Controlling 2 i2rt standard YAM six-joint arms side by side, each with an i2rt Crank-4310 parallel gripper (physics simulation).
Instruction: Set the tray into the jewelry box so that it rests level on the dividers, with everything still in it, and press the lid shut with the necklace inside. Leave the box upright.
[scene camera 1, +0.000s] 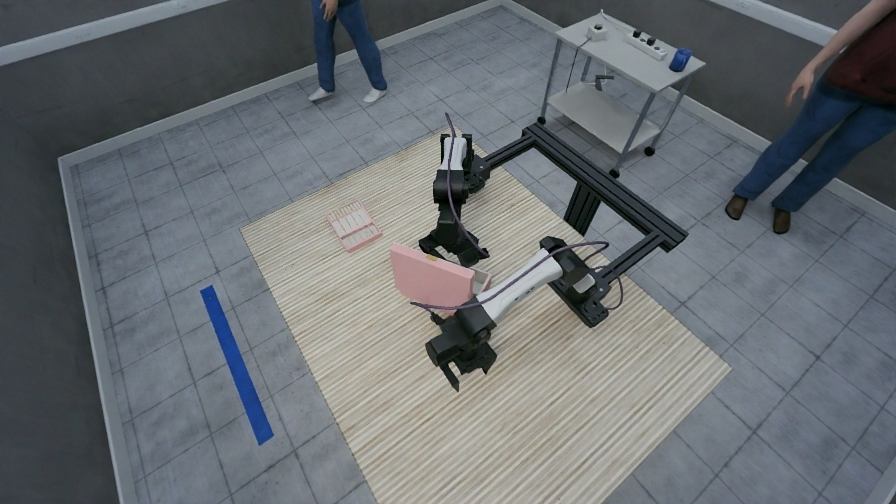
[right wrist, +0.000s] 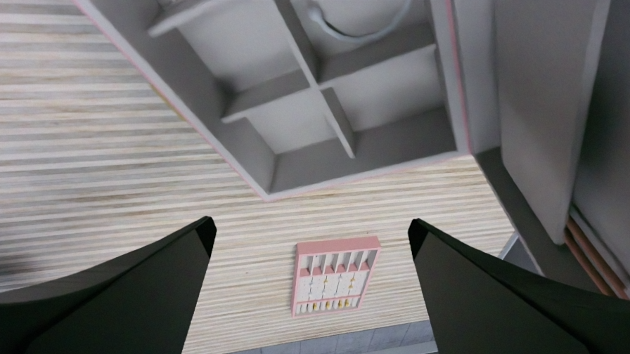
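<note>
The pink jewelry box (scene camera 1: 481, 280) (right wrist: 310, 172) stands upright with its lid (scene camera 1: 432, 275) (right wrist: 540, 100) raised. The lid hides most of the box in scene camera 1. The right wrist view shows grey dividers (right wrist: 314, 85) and a pale curved piece (right wrist: 360, 37) in one compartment. Brown strands (right wrist: 595, 255) show at the lid's inside; I cannot tell whether they are the necklace. The pink tray (scene camera 1: 365, 244) (right wrist: 339, 245) lies flat on the mat, apart from the box, with small jewelry in it. My right gripper (scene camera 1: 453, 254) (right wrist: 312, 222) is open and empty, near the box behind the lid. My left gripper (scene camera 1: 471, 379) is open, below the box in the picture.
The striped mat (scene camera 1: 563, 407) lies under the box and tray. A black frame (scene camera 1: 601, 178) carries both arms. A white cart (scene camera 1: 626, 59) stands at the upper right. A blue tape strip (scene camera 1: 236, 366) lies on the floor at the left. Two people stand beyond the mat.
</note>
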